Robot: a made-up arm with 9 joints. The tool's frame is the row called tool. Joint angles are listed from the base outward.
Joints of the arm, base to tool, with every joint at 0 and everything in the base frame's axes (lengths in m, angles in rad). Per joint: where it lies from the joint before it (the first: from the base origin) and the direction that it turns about. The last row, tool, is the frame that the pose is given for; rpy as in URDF.
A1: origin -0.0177 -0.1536 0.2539 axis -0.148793 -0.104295 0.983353
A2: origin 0.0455 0.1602 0.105 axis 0 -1 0
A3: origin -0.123 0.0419 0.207 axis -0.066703 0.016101 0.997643
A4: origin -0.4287 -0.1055 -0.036 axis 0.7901 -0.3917 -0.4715
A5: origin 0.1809 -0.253 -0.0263 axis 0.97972 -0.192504 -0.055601
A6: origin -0.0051 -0.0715 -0.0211 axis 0 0 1
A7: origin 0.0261 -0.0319 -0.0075 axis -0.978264 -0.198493 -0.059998
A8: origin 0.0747 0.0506 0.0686 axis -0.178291 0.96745 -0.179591
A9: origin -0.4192 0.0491 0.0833 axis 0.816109 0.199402 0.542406
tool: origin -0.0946 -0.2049 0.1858 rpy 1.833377 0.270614 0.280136
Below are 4 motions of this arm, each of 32 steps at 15 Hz.
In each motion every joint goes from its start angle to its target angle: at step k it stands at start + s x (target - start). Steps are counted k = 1, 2, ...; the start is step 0. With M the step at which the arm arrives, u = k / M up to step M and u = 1 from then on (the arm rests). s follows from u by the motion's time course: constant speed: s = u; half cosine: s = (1 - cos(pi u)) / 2; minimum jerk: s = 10 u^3 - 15 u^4 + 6 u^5.
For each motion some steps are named. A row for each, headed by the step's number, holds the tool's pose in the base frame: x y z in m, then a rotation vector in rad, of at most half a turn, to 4 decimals.
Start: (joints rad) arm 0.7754 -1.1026 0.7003 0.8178 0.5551 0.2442 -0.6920 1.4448 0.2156
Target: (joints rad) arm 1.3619 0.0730 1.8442 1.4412 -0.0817 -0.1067 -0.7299 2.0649 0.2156
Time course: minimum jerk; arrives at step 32
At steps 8, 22, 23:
8: 0.7100 -0.4479 0.0501 -0.2274 -2.2212 0.9116
22: 0.3158 0.7115 0.0976 -1.7690 2.3409 -0.9837
23: 0.2499 0.7486 0.1163 -1.8236 2.2276 -0.9627

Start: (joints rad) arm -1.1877 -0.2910 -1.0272 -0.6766 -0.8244 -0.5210 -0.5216 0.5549 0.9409
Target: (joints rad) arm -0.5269 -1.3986 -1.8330 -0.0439 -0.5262 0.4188 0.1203 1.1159 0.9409
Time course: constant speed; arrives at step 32
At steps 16, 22, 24, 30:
16: 0.4450 -0.2398 1.0461 -0.8128 0.6572 2.1496
22: 0.5467 -0.2331 0.9673 -0.5677 0.6410 2.2253
24: 0.5818 -0.2185 0.9357 -0.4937 0.6467 2.2568
30: 0.6819 -0.1389 0.8222 -0.2892 0.6928 2.3747

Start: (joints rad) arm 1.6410 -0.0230 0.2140 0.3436 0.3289 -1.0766 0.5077 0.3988 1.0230
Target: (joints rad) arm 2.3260 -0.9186 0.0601 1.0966 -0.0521 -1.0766 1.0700 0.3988 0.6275
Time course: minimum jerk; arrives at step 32
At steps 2, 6, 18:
2: 0.1265 -0.5816 0.7960 1.8000 1.8114 -0.2487
6: 0.1258 -0.5608 0.8173 1.7479 1.7670 -0.2782
18: -0.0019 -0.2514 0.9709 1.0801 1.1351 -0.4250

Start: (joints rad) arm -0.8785 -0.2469 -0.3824 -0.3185 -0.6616 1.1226 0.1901 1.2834 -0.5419
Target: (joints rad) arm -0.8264 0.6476 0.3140 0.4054 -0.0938 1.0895 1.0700 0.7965 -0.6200
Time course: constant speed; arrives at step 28
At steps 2, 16, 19, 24, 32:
2: 0.2281 0.3657 0.9892 0.0589 1.5329 -1.2867
16: -0.5542 0.5514 0.7282 0.1877 0.2042 -0.9216
19: -0.6726 0.5294 0.5586 0.1777 -0.0568 -0.8040
24: -0.7795 0.4308 0.2459 0.1449 -0.4696 -0.5897
32: -0.7774 0.3061 0.0053 0.1097 -0.7791 -0.4068

